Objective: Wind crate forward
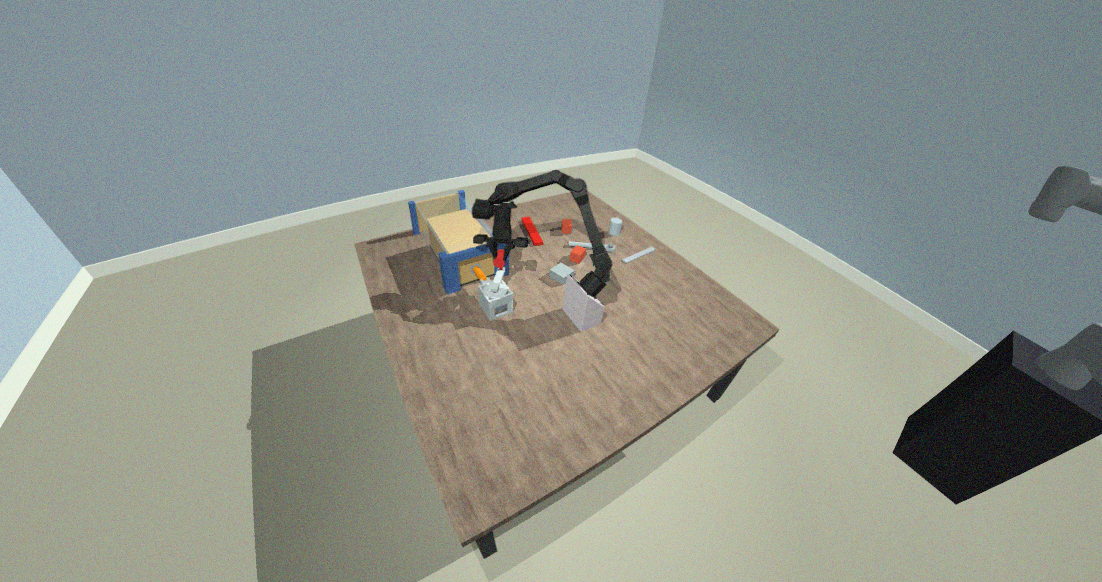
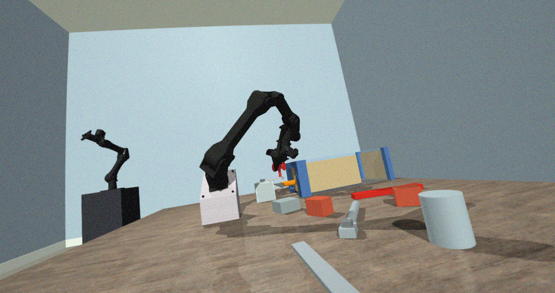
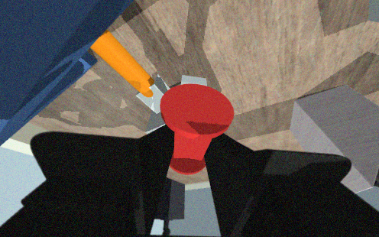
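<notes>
The red knob lies 1 cm to the right of my gripper tip and 1 cm ahead of it. The rest, counted from my gripper tip: blue steel frame (9 cm ahead, 5 cm to the left, 2 cm below); then winch handle (3 cm below, 2 cm behind, 1 cm to the left); then grey winch (10 cm below, 8 cm behind, 5 cm to the left).
</notes>
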